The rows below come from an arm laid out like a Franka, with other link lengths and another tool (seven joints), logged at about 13 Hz.
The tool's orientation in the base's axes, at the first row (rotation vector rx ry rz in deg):
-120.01, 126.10, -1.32
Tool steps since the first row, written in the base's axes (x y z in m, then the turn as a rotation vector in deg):
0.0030, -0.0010, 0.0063, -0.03, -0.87, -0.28
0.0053, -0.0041, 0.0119, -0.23, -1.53, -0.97
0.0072, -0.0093, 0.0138, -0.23, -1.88, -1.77
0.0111, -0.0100, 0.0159, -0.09, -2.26, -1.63
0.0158, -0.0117, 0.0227, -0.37, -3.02, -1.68
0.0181, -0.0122, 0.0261, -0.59, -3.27, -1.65
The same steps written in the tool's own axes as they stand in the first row. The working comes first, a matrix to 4 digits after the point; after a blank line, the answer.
The tool's axes in the first row as the columns of a matrix, in the base's axes (used below as rounded here):
-0.0467, -0.9953, 0.0851
-0.9968, 0.0519, 0.0601
-0.0642, -0.0820, -0.9946

0.0005, -0.0036, -0.0061, 0.89, 0.01, 0.22
0.0031, -0.0065, -0.0116, 1.60, 0.23, 0.85
0.0080, -0.0088, -0.0137, 2.00, 0.28, 1.63
0.0084, -0.0129, -0.0155, 2.36, 0.11, 1.48
0.0095, -0.0182, -0.0219, 3.14, 0.35, 1.46
0.0096, -0.0208, -0.0252, 3.39, 0.55, 1.39

